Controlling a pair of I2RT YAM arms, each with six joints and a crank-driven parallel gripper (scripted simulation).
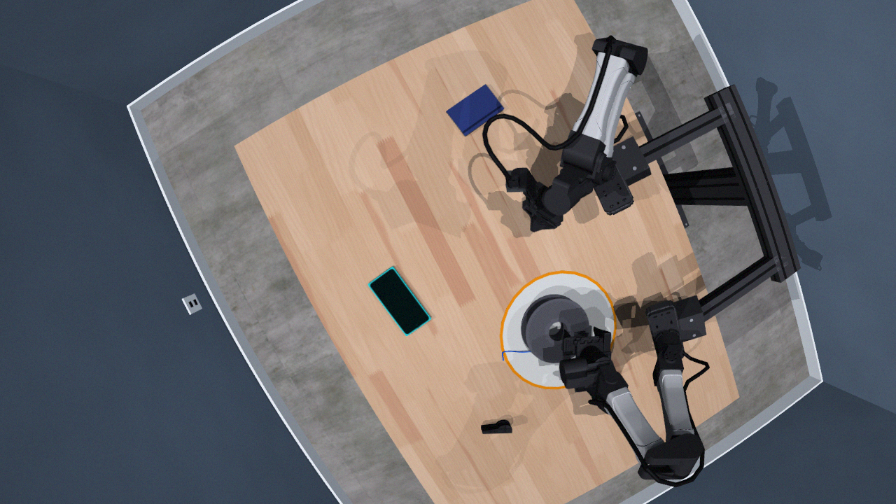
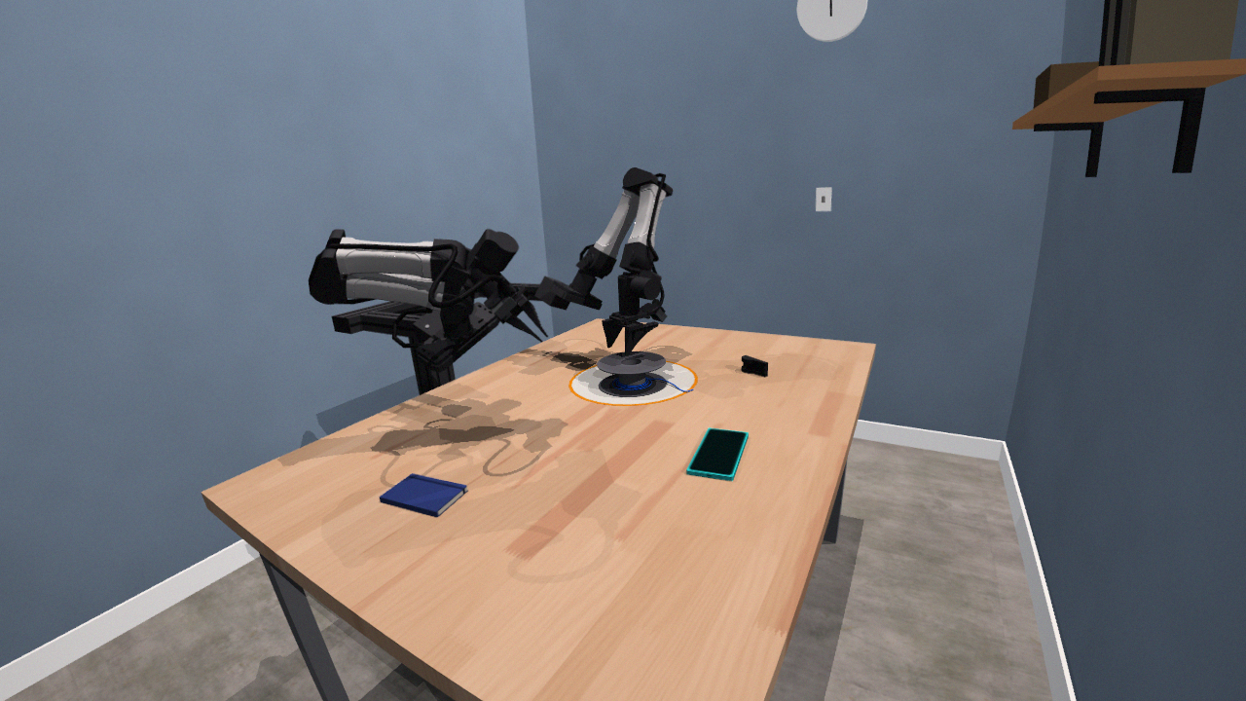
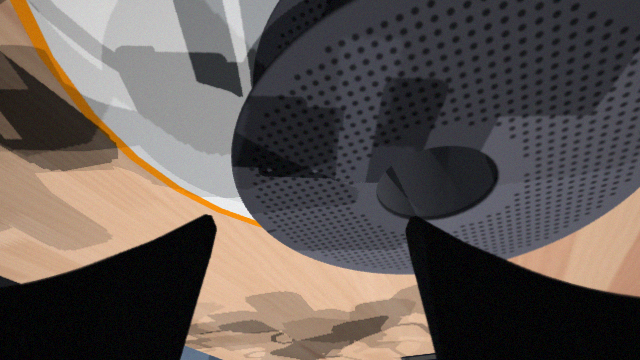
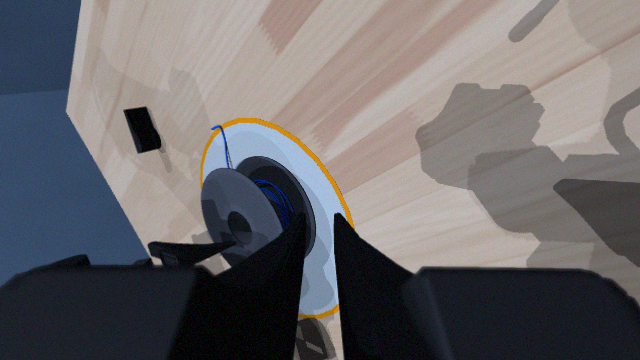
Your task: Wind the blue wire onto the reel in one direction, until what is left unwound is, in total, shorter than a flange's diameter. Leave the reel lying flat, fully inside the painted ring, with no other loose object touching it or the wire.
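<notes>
Now: the dark grey reel 5 cm ahead of my left hand, 2 cm to the right of it and 6 cm below it. From my left hand the other things lie so: orange painted ring: 4 cm ahead, 1 cm to the left, 9 cm below; black clip-like object: 33 cm ahead, 18 cm to the left, 7 cm below.
</notes>
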